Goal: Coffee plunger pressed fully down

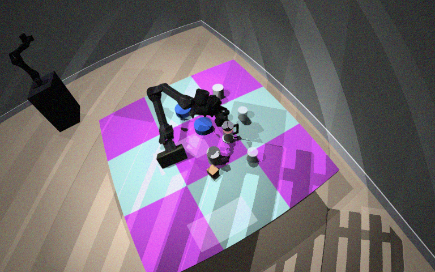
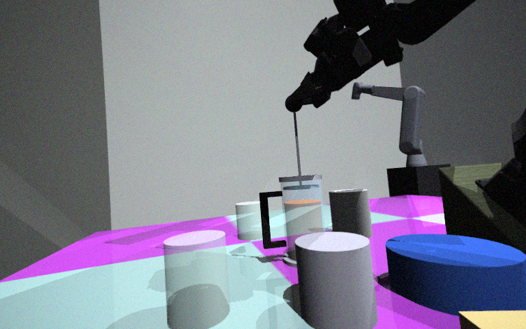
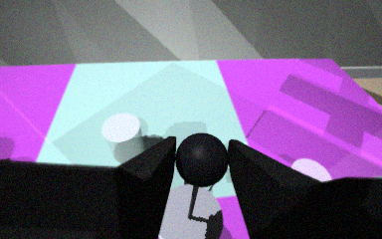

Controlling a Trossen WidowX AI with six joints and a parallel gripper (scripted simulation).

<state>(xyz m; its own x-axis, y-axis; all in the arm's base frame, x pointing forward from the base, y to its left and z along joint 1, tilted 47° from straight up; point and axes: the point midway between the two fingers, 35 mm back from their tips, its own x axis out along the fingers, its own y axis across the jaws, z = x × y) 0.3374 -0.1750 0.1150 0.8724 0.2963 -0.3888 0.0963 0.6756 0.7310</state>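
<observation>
Right now my gripper tip is 13 cm above the glass coffee press and 1 cm short of it. From my gripper tip the other things lie so: small brown block: 24 cm below, 20 cm behind, 18 cm to the right.
</observation>
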